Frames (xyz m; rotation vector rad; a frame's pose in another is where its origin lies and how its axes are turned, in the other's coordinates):
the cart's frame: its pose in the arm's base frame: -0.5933 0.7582 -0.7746 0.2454 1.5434 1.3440
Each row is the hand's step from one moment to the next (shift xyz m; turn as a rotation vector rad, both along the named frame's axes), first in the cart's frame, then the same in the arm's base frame.
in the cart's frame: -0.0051 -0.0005 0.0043 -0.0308 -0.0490 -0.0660
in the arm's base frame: 0.0058 -0.0011 0.0030 -0.0155 -0.0796 -0.0337
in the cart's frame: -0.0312 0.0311 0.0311 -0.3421 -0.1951 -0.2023
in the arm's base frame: 0.0243 0.0080 0.0474 0.0839 -0.4347 -0.0049
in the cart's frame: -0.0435 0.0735 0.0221 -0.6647 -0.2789 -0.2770
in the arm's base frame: 0.0041 0.0088 0.0877 0.2085 -0.7380 0.0908
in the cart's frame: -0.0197 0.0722 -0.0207 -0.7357 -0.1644 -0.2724
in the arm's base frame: -0.0392 -0.0011 0.0670 0.1931 -0.7448 0.2245
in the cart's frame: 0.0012 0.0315 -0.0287 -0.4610 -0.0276 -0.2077
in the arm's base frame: -0.0368 -0.0056 0.0208 0.0589 -0.4627 0.1971
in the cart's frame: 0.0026 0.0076 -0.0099 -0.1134 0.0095 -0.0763
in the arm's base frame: -0.0122 -0.0015 0.0033 -0.0123 -0.1235 0.0580
